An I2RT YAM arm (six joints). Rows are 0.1 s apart.
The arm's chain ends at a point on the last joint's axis. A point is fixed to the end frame.
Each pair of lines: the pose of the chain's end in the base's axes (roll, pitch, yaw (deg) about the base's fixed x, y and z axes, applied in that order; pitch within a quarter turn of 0, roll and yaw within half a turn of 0; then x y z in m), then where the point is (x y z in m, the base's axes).
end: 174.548 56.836 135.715 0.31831 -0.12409 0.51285
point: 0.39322 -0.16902 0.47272
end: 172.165 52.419 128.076 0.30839 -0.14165 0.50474
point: 0.37718 -0.19056 0.45874
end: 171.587 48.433 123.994 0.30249 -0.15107 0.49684
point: 0.36640 -0.20127 0.44549
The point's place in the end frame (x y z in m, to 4 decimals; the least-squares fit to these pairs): -0.0129 0.0112 0.0946
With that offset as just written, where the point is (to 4 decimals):
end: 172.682 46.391 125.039 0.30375 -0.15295 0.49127
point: 0.3662 -0.2017 0.4369
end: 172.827 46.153 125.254 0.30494 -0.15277 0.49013
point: 0.3673 -0.2013 0.4354
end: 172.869 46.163 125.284 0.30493 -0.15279 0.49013
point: 0.3673 -0.2013 0.4354
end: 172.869 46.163 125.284 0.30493 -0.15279 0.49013
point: 0.3673 -0.2013 0.4354
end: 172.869 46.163 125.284 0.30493 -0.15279 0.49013
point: 0.3673 -0.2013 0.4354
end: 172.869 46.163 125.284 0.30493 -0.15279 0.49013
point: 0.3673 -0.2013 0.4354
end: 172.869 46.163 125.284 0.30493 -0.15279 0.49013
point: 0.3673 -0.2013 0.4354
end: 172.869 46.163 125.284 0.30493 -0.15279 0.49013
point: 0.3673 -0.2013 0.4354
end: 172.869 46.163 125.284 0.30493 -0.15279 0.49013
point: 0.3673 -0.2013 0.4354
